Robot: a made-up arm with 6 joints.
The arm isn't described. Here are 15 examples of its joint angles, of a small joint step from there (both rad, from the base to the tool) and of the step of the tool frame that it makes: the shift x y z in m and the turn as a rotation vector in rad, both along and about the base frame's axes.
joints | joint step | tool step
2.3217 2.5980 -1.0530 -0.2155 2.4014 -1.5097 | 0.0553 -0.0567 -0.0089 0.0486 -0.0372 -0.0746 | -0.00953 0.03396 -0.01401 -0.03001 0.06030 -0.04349
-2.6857 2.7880 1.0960 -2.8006 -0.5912 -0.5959 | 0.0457 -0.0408 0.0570 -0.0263 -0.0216 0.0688 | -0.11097 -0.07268 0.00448 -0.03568 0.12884 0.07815
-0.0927 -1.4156 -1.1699 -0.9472 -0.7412 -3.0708 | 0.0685 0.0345 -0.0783 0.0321 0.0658 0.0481 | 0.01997 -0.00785 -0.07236 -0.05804 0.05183 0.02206
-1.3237 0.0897 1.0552 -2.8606 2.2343 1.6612 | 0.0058 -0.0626 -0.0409 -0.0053 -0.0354 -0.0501 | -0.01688 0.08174 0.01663 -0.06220 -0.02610 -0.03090
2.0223 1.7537 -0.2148 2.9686 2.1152 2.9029 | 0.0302 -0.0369 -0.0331 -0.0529 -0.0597 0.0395 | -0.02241 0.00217 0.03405 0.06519 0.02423 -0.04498
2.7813 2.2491 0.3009 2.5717 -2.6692 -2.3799 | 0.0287 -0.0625 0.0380 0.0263 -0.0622 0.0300 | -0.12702 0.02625 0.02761 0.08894 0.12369 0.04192
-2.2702 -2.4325 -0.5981 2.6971 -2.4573 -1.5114 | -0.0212 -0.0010 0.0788 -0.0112 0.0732 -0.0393 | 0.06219 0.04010 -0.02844 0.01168 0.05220 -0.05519
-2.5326 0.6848 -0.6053 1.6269 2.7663 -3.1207 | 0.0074 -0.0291 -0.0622 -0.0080 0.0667 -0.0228 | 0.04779 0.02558 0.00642 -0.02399 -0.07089 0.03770
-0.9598 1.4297 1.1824 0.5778 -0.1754 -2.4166 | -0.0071 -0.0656 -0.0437 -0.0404 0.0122 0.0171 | -0.01948 -0.00139 0.08418 -0.01097 -0.03804 -0.00396
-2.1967 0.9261 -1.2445 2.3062 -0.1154 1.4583 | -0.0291 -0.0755 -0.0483 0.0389 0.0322 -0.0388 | 0.01058 0.02501 0.05021 -0.01945 -0.01281 -0.04329
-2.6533 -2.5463 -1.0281 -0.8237 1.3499 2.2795 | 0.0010 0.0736 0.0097 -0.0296 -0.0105 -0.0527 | -0.00096 -0.00313 0.03387 0.04935 -0.01080 0.04582
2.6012 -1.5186 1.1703 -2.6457 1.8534 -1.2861 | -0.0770 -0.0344 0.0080 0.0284 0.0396 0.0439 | -0.06972 -0.12711 -0.06944 -0.01252 -0.00690 -0.09907
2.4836 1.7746 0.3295 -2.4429 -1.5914 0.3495 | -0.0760 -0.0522 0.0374 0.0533 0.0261 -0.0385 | -0.01922 0.13150 0.06013 0.02681 0.03559 -0.02123
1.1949 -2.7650 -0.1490 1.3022 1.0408 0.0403 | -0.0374 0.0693 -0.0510 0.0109 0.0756 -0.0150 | -0.05157 0.00543 0.13424 -0.11970 0.00748 -0.10319
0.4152 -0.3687 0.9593 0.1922 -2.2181 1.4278 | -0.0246 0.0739 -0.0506 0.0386 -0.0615 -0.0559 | 0.16625 0.07387 -0.00686 -0.04041 0.17348 -0.11155
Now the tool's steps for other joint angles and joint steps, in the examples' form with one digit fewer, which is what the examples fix.
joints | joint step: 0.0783 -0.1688 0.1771 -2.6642 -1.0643 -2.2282 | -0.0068 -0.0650 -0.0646 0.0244 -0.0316 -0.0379
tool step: -0.0641 -0.0112 -0.0157 -0.0202 -0.0141 0.0327
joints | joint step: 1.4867 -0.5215 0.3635 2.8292 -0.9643 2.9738 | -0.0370 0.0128 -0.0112 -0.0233 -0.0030 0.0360
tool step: 0.0073 0.0318 -0.0060 -0.0280 0.0271 -0.0535
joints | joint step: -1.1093 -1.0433 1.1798 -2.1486 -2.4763 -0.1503 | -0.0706 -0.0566 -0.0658 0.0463 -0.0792 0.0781
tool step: 0.0811 0.0515 -0.0453 -0.0835 0.0112 -0.0830
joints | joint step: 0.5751 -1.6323 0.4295 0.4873 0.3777 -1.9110 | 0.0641 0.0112 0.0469 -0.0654 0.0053 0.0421
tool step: 0.0456 -0.0946 -0.0034 0.0249 -0.0404 0.0928
